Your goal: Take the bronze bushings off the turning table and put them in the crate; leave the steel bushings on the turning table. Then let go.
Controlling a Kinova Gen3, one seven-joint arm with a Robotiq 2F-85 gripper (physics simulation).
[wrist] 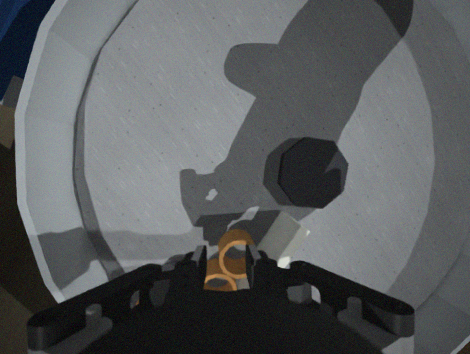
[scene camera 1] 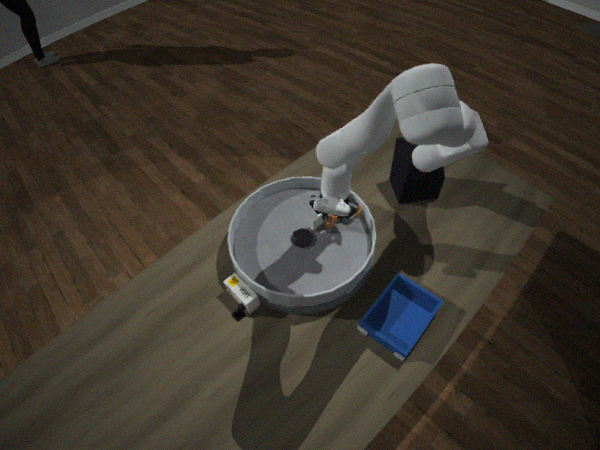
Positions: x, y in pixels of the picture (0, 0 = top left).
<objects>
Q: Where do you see a blue crate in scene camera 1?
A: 396, 320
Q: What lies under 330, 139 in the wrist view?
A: A grey turning table.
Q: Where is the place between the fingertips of the gripper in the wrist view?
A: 226, 257
</objects>
